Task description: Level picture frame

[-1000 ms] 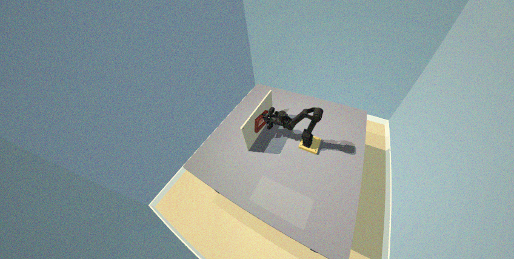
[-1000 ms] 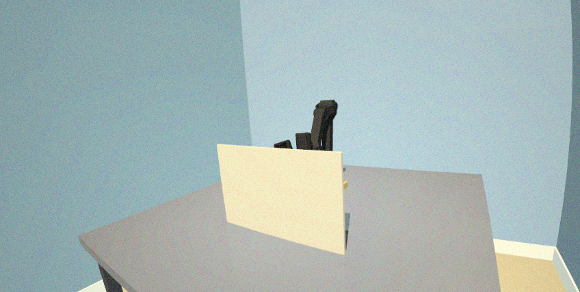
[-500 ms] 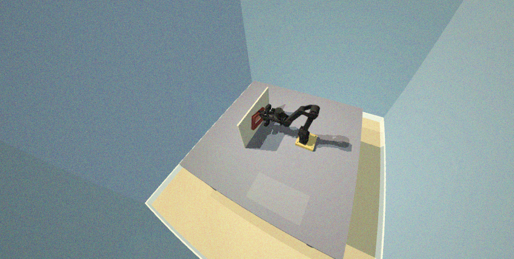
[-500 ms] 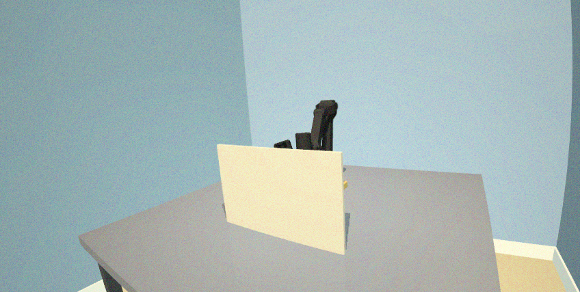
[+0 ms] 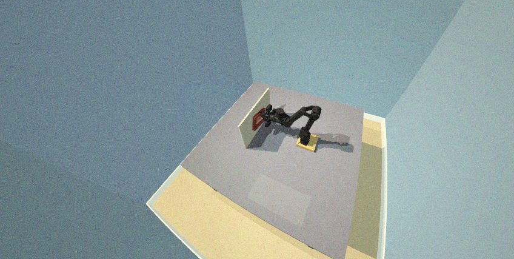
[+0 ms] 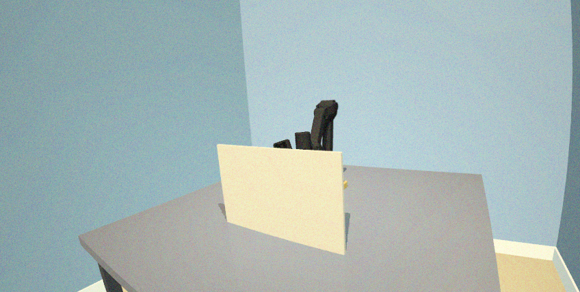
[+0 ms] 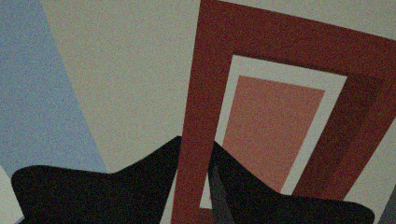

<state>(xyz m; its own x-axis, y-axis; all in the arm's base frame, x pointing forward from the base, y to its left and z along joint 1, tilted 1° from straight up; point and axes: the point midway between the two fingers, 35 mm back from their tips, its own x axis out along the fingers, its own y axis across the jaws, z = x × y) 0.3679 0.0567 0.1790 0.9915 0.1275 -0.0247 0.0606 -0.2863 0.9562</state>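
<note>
My gripper tip is now 5 cm above the dark red picture frame and 2 cm to the right of it. From my gripper tip the other things lie so: cream wall panel 6 cm below, 2 cm ahead, 1 cm to the left.
</note>
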